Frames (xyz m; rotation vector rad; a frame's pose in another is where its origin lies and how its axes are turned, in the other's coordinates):
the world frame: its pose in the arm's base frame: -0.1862 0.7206 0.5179 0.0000 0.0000 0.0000
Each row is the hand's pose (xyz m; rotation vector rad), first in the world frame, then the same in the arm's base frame.
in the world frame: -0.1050 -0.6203 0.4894 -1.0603 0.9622 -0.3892
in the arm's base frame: -0.2912 0.1003 1.0073 -1.0603 0.9622 -0.3892
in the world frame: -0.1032 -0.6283 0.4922 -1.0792 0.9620 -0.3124
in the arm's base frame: -0.2894 0.0923 1.0101 -1.0792 0.9620 -0.3124
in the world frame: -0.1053 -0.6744 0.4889 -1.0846 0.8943 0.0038
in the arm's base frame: -0.2915 0.0462 1.0068 -1.0846 0.8943 0.0038
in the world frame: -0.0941 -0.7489 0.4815 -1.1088 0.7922 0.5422
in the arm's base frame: -0.2803 -0.0283 0.9994 -1.1088 0.7922 0.5422
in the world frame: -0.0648 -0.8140 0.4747 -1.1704 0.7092 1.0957
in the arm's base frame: -0.2510 -0.0934 0.9926 -1.1704 0.7092 1.0957
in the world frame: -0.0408 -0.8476 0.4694 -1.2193 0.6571 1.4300
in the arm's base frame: -0.2270 -0.1270 0.9873 -1.2193 0.6571 1.4300
